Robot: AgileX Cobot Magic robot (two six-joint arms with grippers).
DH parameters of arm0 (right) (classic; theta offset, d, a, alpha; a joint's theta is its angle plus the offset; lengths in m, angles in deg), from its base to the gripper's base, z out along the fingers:
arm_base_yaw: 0 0.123 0 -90
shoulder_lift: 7.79 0 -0.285 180
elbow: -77.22 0 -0.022 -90
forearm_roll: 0 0.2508 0 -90
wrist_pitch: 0 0 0.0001 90
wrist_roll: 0 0.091 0 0
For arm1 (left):
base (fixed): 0 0 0 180
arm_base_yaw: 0 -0.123 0 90
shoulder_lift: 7.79 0 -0.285 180
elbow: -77.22 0 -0.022 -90
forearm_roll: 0 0.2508 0 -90
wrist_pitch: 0 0 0.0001 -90
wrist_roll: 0 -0.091 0 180
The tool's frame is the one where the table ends.
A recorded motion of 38 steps. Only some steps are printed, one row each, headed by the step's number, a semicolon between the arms.
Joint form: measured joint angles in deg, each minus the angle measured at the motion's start. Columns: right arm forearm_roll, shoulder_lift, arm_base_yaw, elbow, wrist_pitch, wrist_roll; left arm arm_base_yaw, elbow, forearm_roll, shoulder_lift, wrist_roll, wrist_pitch.
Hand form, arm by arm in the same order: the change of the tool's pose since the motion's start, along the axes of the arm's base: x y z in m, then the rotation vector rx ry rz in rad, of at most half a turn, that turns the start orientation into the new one. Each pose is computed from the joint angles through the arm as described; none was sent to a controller.
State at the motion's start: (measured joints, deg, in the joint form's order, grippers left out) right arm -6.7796 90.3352 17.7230 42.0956 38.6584 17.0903; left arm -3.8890 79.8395 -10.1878 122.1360 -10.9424 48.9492
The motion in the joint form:
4: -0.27 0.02 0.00 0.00 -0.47 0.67; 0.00 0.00 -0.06 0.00 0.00 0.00
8: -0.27 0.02 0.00 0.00 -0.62 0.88; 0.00 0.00 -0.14 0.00 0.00 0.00
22: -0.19 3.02 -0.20 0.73 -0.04 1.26; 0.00 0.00 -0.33 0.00 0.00 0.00
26: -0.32 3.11 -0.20 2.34 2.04 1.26; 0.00 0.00 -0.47 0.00 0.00 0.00
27: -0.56 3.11 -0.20 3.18 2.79 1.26; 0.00 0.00 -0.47 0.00 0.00 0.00
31: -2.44 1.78 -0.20 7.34 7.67 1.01; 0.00 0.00 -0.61 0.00 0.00 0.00
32: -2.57 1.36 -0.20 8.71 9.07 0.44; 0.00 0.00 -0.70 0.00 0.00 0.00
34: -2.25 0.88 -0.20 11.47 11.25 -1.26; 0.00 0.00 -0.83 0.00 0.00 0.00
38: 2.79 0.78 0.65 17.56 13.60 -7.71; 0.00 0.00 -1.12 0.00 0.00 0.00
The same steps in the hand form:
4: 0.0008 0.0000 0.0000 0.0017 -0.0086 -0.0076; 0.0000 -0.0001 0.0000 -0.0008 -0.0001 0.0006
8: 0.0010 0.0001 0.0001 0.0033 -0.0111 -0.0110; 0.0000 -0.0002 0.0000 -0.0019 -0.0001 0.0015
22: 0.0050 0.0005 -0.0107 -0.0110 0.0360 -0.0229; 0.0001 -0.0004 0.0001 -0.0046 -0.0003 0.0035
26: 0.0088 0.0012 -0.0057 -0.0184 0.0435 -0.0245; 0.0001 -0.0005 0.0001 -0.0065 -0.0004 0.0050
27: 0.0112 0.0016 -0.0028 -0.0219 0.0406 -0.0229; 0.0001 -0.0005 0.0001 -0.0065 -0.0004 0.0050
31: 0.0203 0.0015 0.0185 -0.0505 0.0195 -0.0075; 0.0001 -0.0007 0.0001 -0.0084 -0.0006 0.0065
32: 0.0230 0.0019 0.0256 -0.0538 0.0120 0.0003; 0.0001 -0.0008 0.0001 -0.0097 -0.0007 0.0074
34: 0.0289 0.0038 0.0386 -0.0517 -0.0040 0.0210; 0.0002 -0.0010 0.0001 -0.0115 -0.0008 0.0088
38: 0.0415 0.0186 0.0639 0.0187 -0.0442 0.0978; 0.0002 -0.0013 0.0002 -0.0155 -0.0011 0.0118

